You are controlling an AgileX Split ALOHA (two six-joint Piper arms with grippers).
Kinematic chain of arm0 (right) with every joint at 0, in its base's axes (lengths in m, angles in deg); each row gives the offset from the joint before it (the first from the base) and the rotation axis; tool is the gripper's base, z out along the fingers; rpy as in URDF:
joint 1: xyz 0 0 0.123 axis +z
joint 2: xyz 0 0 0 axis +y
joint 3: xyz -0.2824 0 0.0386 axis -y
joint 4: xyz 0.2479 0 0.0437 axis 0.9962 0 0.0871
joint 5: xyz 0 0 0 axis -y
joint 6: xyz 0.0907 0 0.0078 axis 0.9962 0 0.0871
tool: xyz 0 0 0 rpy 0 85 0
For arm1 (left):
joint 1: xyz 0 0 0.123 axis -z
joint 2: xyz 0 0 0 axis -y
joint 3: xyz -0.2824 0 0.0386 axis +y
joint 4: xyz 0.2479 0 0.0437 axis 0.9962 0 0.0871
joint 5: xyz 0 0 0 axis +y
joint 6: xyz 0.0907 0 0.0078 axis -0.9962 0 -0.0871
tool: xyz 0 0 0 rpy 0 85 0
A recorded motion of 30 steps. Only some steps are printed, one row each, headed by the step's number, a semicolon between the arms.
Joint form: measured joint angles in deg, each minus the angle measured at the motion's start. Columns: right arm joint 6, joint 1, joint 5, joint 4, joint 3, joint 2; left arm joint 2, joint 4, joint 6, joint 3, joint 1, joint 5.
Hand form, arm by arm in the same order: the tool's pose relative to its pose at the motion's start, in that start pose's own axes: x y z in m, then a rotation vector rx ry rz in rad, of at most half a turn. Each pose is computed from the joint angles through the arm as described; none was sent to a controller.
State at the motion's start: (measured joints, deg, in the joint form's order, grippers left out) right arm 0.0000 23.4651 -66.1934 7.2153 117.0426 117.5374; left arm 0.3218 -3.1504 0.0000 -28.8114 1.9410 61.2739
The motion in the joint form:
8: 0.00 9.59 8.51 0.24 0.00 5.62; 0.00 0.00 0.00 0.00 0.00 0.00
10: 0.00 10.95 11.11 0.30 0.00 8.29; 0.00 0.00 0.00 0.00 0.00 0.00
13: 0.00 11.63 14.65 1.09 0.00 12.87; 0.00 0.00 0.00 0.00 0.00 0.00
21: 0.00 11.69 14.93 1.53 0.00 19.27; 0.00 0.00 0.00 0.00 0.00 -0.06
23: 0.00 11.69 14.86 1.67 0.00 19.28; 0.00 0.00 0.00 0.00 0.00 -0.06
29: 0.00 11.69 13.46 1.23 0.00 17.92; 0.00 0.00 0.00 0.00 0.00 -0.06
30: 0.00 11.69 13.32 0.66 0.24 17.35; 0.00 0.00 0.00 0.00 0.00 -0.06
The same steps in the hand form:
8: 0.0046 0.0744 0.0534 -0.0802 -0.0298 -0.1311; 0.0000 0.0000 0.0000 0.0000 0.0000 0.0000
10: 0.0082 0.0846 0.0767 -0.0894 -0.0259 -0.1459; 0.0000 0.0000 0.0000 0.0000 0.0000 0.0000
13: 0.0152 0.0889 0.1161 -0.0986 -0.0058 -0.1400; 0.0000 0.0000 0.0000 0.0000 0.0000 0.0000
21: 0.0355 0.0843 0.1700 -0.0872 0.1002 -0.1282; -0.0001 0.0000 0.0000 0.0000 -0.0010 0.0000
23: 0.0356 0.0844 0.1700 -0.0889 0.1018 -0.1267; -0.0001 0.0000 0.0000 0.0000 -0.0010 0.0000
29: 0.0329 0.0849 0.1587 -0.0854 0.1022 -0.1344; -0.0001 0.0000 0.0000 0.0000 -0.0010 0.0000
30: 0.0301 0.0850 0.1532 -0.0799 0.0899 -0.1419; -0.0001 0.0000 0.0000 0.0000 -0.0010 0.0000

